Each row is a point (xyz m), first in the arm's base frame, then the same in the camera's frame.
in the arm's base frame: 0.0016 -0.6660 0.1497
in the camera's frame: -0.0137 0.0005 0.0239
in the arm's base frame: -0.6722 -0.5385 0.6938
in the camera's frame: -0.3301 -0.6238 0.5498
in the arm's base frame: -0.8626 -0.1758 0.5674
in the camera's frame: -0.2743 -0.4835 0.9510
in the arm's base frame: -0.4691 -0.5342 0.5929
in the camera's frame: -0.1950 -0.4918 0.4241
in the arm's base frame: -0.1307 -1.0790 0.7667
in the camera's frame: -0.2425 -0.6783 -0.2118
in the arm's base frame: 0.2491 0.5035 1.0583
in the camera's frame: 1.0894 -0.6957 0.7676
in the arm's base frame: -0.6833 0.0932 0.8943
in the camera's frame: 0.0963 -0.7392 1.0440
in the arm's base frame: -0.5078 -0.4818 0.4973
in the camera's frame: -0.2115 -0.3976 0.4894
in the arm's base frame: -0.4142 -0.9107 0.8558
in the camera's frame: -0.3333 -0.7892 0.0982
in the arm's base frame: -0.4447 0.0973 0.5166
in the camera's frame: 0.2005 -0.3307 0.8962
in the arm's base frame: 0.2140 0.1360 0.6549
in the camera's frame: 0.7505 -0.3547 0.5070
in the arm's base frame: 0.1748 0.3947 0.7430
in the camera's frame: 0.9002 -0.4134 0.7314
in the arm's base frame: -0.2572 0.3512 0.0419
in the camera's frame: 0.4015 0.1970 0.9738
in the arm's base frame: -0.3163 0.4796 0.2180
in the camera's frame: 0.4734 0.0320 1.1102
